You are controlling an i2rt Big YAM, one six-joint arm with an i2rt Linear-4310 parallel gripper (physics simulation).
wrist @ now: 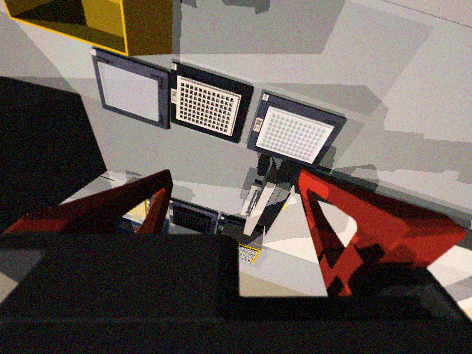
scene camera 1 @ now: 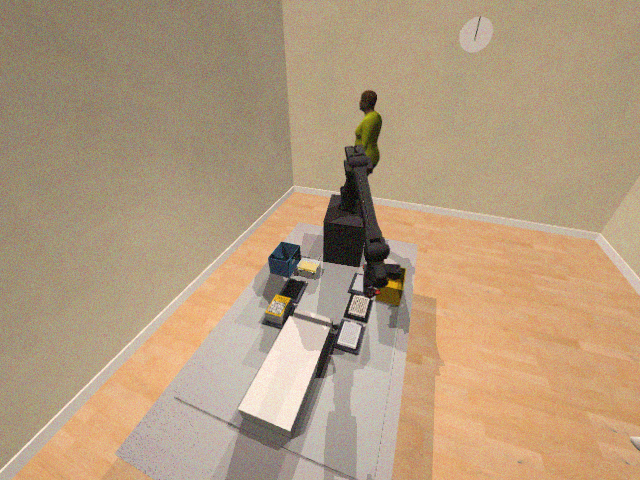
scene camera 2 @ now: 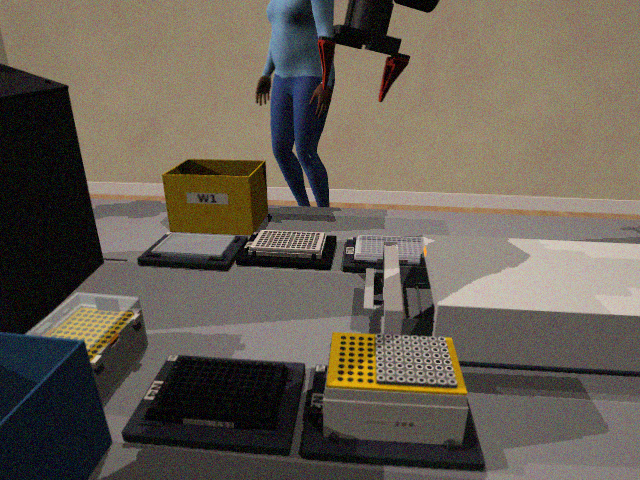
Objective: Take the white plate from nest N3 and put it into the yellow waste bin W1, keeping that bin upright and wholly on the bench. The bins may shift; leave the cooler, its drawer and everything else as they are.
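Frame: origin at the arm's base, x back, y left, z down, level; centimetres.
Seen in the pictures: gripper, fingertip midpoint: (wrist: 235, 176) (scene camera 1: 369, 287) (scene camera 2: 352, 95); arm's base, origin of the base link: (scene camera 1: 349, 206).
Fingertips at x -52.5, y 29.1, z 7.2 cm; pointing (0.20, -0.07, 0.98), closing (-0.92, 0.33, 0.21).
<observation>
Offsets run from my fingertips to a thing's top centre. "spot": to the spot under its first point.
The white plate {dx +10.1, dy -6.0, dz +24.5 cm} (scene camera 1: 359, 306) (scene camera 2: 287, 241) (wrist: 207, 106), with a grid of dark wells, lies flat in the black nest N3 {spot: dx +1.8, dy -7.1, dz +26.1 cm} (scene camera 2: 332, 254) (wrist: 245, 107), the middle one of three nests in a row. The yellow waste bin W1 {dx +28.7, dy +5.8, dz +15.1 cm} (scene camera 1: 391, 295) (scene camera 2: 232, 215) (wrist: 150, 30) stands upright on the bench behind the row in scene camera 2. Its inside shows in part. My gripper (scene camera 2: 353, 93) (wrist: 235, 176) is open and empty, high above the bench. In scene camera 1 the arm's wrist covers part of the bin and of the nearest nest.
A paler gridded plate {dx -8.3, dy -4.4, dz +24.5 cm} (scene camera 1: 349, 334) (scene camera 2: 367, 248) (wrist: 295, 134) and a flat pale plate {dx +26.7, dy -9.8, dz +25.1 cm} (scene camera 2: 193, 245) (wrist: 131, 92) flank N3. The white cooler (scene camera 1: 286, 369) (scene camera 2: 542, 289) has its drawer partly out. A blue bin {dx +22.6, dy -58.4, dz +15.1 cm} (scene camera 1: 284, 263) (scene camera 2: 46, 413), tip boxes and a black plate {dx +6.2, dy -43.8, dz +24.5 cm} (scene camera 2: 222, 387) stand opposite.
</observation>
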